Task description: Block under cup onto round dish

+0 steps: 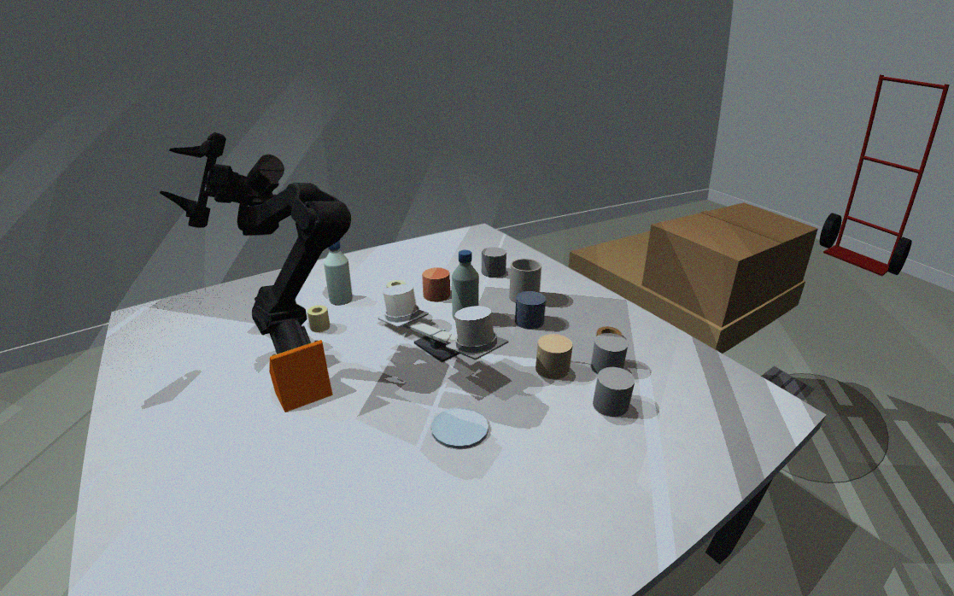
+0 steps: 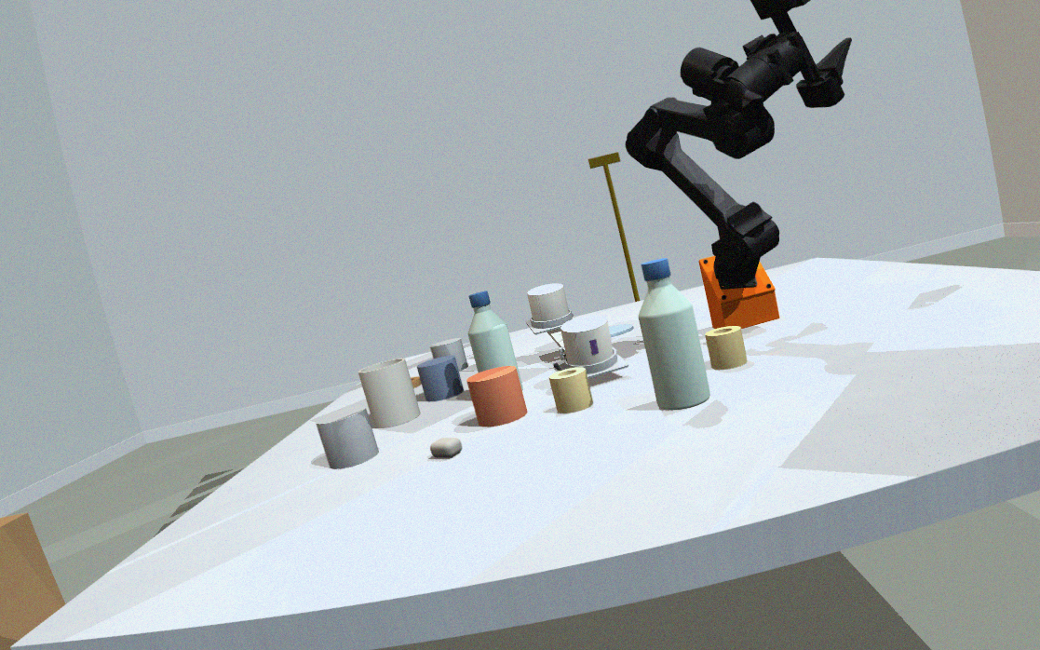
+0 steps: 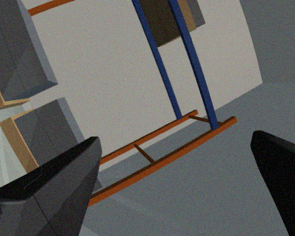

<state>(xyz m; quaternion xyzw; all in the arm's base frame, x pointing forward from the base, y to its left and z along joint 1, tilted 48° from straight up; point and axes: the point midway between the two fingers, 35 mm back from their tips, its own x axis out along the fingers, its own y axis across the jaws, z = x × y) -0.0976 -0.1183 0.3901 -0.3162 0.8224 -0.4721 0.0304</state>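
The teal block lies 46 cm ahead of my gripper tip, 40 cm below it and 4 cm to the right of it. Also, from my gripper tip: cream cup: 53 cm ahead, 33 cm below, 30 cm to the right; then round dish: 44 cm below, 42 cm to the right, 42 cm ahead.
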